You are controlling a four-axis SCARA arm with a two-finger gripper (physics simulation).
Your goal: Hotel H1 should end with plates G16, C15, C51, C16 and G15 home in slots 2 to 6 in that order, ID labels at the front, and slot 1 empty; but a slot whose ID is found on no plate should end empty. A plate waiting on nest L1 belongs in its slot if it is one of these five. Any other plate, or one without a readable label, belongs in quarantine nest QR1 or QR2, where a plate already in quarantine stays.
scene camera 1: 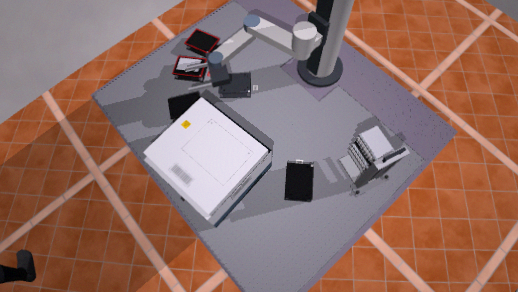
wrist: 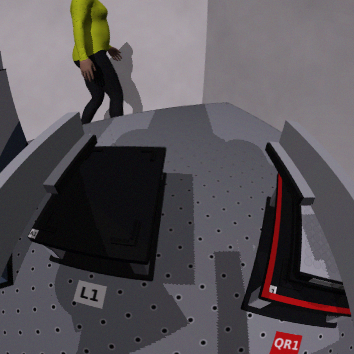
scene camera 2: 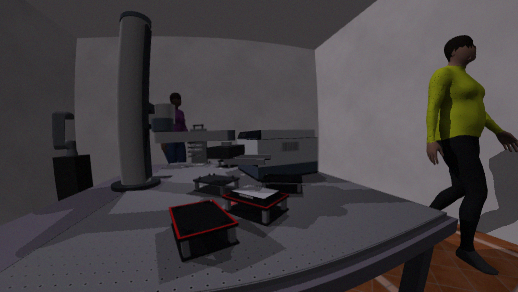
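Pixels of known places: gripper, fingertip midpoint: [scene camera 1: 186, 79] [wrist: 181, 125] [scene camera 2: 267, 159]; arm's base, origin of the base link: [scene camera 1: 319, 68] [scene camera 2: 137, 185].
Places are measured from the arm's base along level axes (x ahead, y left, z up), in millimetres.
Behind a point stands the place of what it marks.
My gripper [scene camera 1: 187, 78] {x 622, y -332, z 151 mm} [scene camera 2: 247, 160] [wrist: 181, 125] {x 622, y -332, z 151 mm} is open and empty, above the table between nests L1 and QR1. Nest L1 [scene camera 1: 183, 106] {x 710, y -277, z 63 mm} [scene camera 2: 282, 178] {x 693, y -298, z 63 mm} [wrist: 112, 200] {x 671, y -285, z 63 mm} is black and bears no plate. Red-rimmed nest QR1 [scene camera 1: 175, 68] [scene camera 2: 245, 201] {x 503, y -494, z 61 mm} [wrist: 273, 245] {x 564, y -395, z 63 mm} holds a pale plate [scene camera 1: 184, 64] {x 556, y -476, z 77 mm} [scene camera 2: 256, 192] {x 540, y -474, z 77 mm} [wrist: 316, 250] {x 534, y -416, z 77 mm}; its ID is unreadable here. The other red-rimmed nest [scene camera 1: 202, 41] {x 384, y -548, z 62 mm} [scene camera 2: 202, 218] {x 392, y -574, z 63 mm}, beside QR1, is empty. Hotel H1 [scene camera 1: 367, 175] {x 365, y 581, z 194 mm} stands at the right in scene camera 1, with several plates [scene camera 1: 357, 152] {x 309, y 485, z 173 mm} stacked inside; their labels and exact slots cannot be told.
A large white instrument [scene camera 1: 207, 155] {x 800, y 104, z 267 mm} [scene camera 2: 280, 150] {x 759, y -116, z 161 mm} stands close beside L1. A dark nest with pins [scene camera 1: 235, 86] {x 441, y -187, z 63 mm} [scene camera 2: 216, 181] {x 429, y -255, z 63 mm} lies near QR1, towards the arm's column [scene camera 1: 332, 45] {x 38, y 65, z 271 mm} [scene camera 2: 134, 100] {x 40, y -63, z 432 mm}. Another black nest [scene camera 1: 299, 181] {x 552, y 393, z 62 mm} lies between instrument and hotel. People stand around the table.
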